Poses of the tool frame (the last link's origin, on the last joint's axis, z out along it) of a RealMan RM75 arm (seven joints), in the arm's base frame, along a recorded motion.
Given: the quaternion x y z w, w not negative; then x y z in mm.
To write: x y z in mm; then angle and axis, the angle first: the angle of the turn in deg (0 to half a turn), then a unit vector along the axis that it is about. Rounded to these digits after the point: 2 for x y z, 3 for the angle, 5 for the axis.
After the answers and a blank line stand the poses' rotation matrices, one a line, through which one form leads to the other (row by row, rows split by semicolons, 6 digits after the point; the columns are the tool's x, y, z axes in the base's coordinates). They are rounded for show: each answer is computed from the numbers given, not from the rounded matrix.
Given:
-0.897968 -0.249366 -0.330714 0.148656 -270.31 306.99 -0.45
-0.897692 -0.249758 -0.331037 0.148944 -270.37 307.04 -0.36
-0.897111 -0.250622 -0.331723 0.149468 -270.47 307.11 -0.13
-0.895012 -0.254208 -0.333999 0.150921 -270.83 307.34 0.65
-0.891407 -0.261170 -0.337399 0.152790 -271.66 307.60 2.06
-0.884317 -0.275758 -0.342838 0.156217 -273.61 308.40 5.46
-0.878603 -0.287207 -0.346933 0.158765 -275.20 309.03 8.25
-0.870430 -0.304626 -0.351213 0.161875 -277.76 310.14 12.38
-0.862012 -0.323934 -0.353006 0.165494 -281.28 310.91 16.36
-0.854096 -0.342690 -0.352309 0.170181 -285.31 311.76 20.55
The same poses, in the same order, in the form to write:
-270.31 306.99 -0.45 162.902 -0.90806 -0.25217 -0.33443
-270.37 307.04 -0.36 162.869 -0.90782 -0.25258 -0.33477
-270.47 307.11 -0.13 162.808 -0.90730 -0.25347 -0.33549
-270.83 307.34 0.65 162.639 -0.90538 -0.25715 -0.33787
-271.66 307.60 2.06 162.423 -0.90200 -0.26427 -0.34141
-273.61 308.40 5.46 162.025 -0.89531 -0.27919 -0.34710
-275.20 309.03 8.25 161.730 -0.88989 -0.29090 -0.35139
-277.76 310.14 12.38 161.369 -0.88206 -0.30870 -0.35591
-281.28 310.91 16.36 160.948 -0.87406 -0.32846 -0.35794
-285.31 311.76 20.55 160.403 -0.86674 -0.34776 -0.35752

0.656890 0.546170 0.519802; 0.349520 -0.831436 0.431914; 0.668080 -0.102039 -0.737059
0.656071 0.547024 0.519939; 0.349800 -0.830873 0.432770; 0.668739 -0.102053 -0.736460
0.654297 0.548835 0.520265; 0.350507 -0.829696 0.434453; 0.670104 -0.101905 -0.735238
0.647646 0.555853 0.521135; 0.354223 -0.825202 0.439962; 0.674596 -0.100342 -0.731335
0.635904 0.568720 0.521712; 0.362515 -0.816891 0.448634; 0.681329 -0.096159 -0.725634
0.612840 0.594829 0.520198; 0.380600 -0.799108 0.465371; 0.692511 -0.087210 -0.716117
0.594299 0.614844 0.518436; 0.394520 -0.784612 0.478266; 0.700830 -0.079700 -0.708862
0.567705 0.644017 0.512790; 0.416606 -0.761999 0.495779; 0.710036 -0.067825 -0.700892
0.540907 0.675311 0.501373; 0.441629 -0.735357 0.514017; 0.715809 -0.056614 -0.695997
0.516884 0.705293 0.485173; 0.465468 -0.707204 0.532168; 0.718450 -0.049236 -0.693833

